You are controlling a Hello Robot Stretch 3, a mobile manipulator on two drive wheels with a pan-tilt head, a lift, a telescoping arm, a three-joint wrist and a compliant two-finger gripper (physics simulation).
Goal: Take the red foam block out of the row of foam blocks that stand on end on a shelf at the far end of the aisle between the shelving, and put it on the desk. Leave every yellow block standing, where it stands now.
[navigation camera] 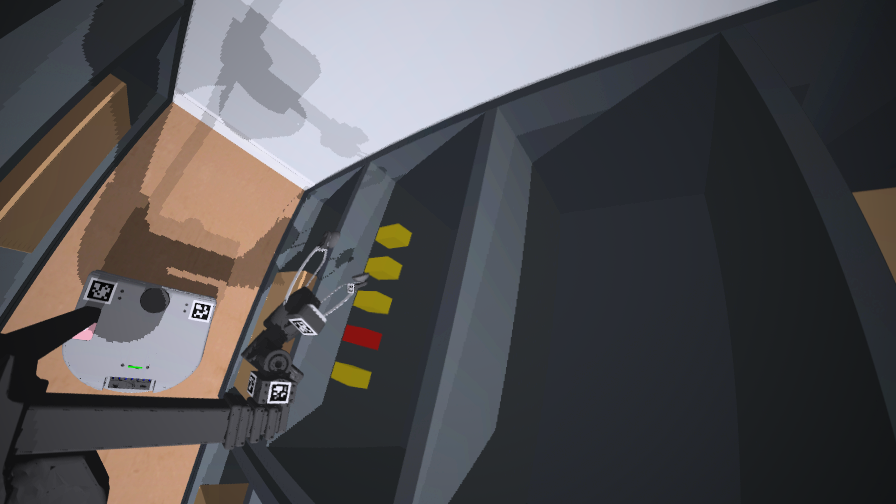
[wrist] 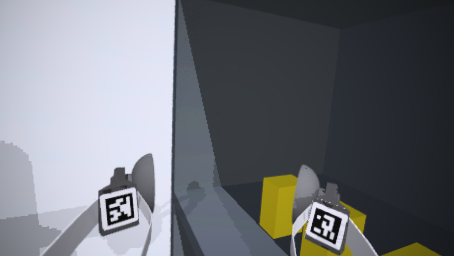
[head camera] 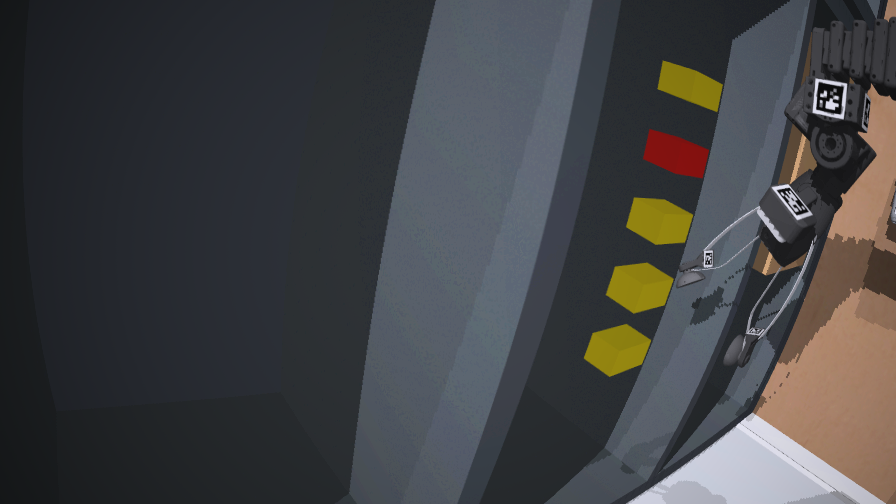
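Where they show: gripper, fingertip midpoint: [navigation camera: 352, 252] [wrist: 225, 179] [head camera: 702, 326]; robot's base, link origin: [navigation camera: 155, 298].
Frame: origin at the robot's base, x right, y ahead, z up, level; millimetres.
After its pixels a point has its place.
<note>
The red foam block [head camera: 676, 154] @[x 447, y 27, z 624 mm] [navigation camera: 362, 337] @[x 443, y 29, z 622 mm] stands on end on the shelf [head camera: 720, 194] @[x 408, y 69, z 534 mm] [navigation camera: 318, 369] @[x 384, y -76, z 534 mm] [wrist: 232, 225] @[x 443, y 385, z 534 mm], between a yellow block [head camera: 689, 85] @[x 435, y -73, z 624 mm] [navigation camera: 350, 375] @[x 429, y -71, z 619 mm] at the row's near end and another yellow block [head camera: 659, 221] @[x 461, y 123, z 624 mm] [navigation camera: 373, 302] @[x 458, y 124, z 623 mm]. Two further yellow blocks stand beyond: one [head camera: 639, 287] @[x 475, y 221, z 624 mm] [navigation camera: 384, 268] @[x 472, y 223, z 624 mm] and the far-end one [head camera: 618, 349] @[x 488, y 321, z 621 mm] [navigation camera: 393, 236] @[x 485, y 324, z 619 mm] [wrist: 277, 205] @[x 484, y 322, z 593 mm]. My gripper [head camera: 713, 313] @[x 312, y 209, z 706 mm] [navigation camera: 345, 259] @[x 312, y 209, z 706 mm] [wrist: 225, 179] @[x 312, y 209, z 706 mm] is open and empty, at the shelf's front by the far yellow blocks. One finger partly covers yellow blocks in the wrist view; contact is unclear. The red block and desk do not show there.
A pale wall [head camera: 708, 482] @[x 335, y 621, z 349 mm] [navigation camera: 407, 50] @[x 208, y 639, z 864 mm] [wrist: 75, 100] @[x 207, y 639, z 734 mm] closes the aisle end. A shelf upright [wrist: 195, 145] @[x 442, y 555, z 641 mm] stands between wall and blocks. My wheeled base [navigation camera: 178, 357] @[x 102, y -150, z 160 mm] is in the aisle. A cardboard box [navigation camera: 68, 150] @[x -279, y 290, z 320 mm] lies in the opposite shelving; another [navigation camera: 273, 307] @[x 346, y 60, z 197 mm] is behind my wrist.
</note>
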